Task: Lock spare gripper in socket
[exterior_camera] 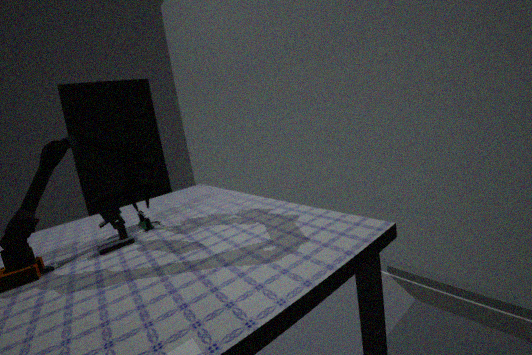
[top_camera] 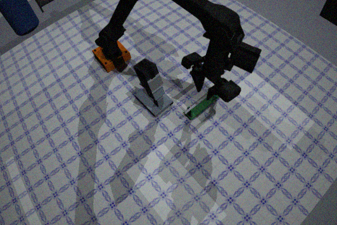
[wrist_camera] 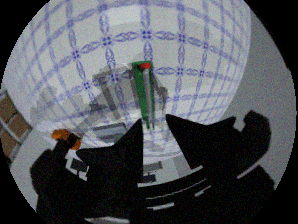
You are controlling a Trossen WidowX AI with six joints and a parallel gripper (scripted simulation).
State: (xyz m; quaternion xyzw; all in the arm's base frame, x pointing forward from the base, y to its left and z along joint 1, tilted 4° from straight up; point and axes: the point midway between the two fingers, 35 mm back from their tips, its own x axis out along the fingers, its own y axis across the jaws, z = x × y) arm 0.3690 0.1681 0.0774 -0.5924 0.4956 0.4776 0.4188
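Now: the green cradle 10 mm to the left of my gripper tip and 40 mm below it. From my gripper tip the other things lie so: socket: 100 mm behind, 120 mm to the right, 20 mm below; dark spare gripper: 100 mm behind, 120 mm to the right, 60 mm above.
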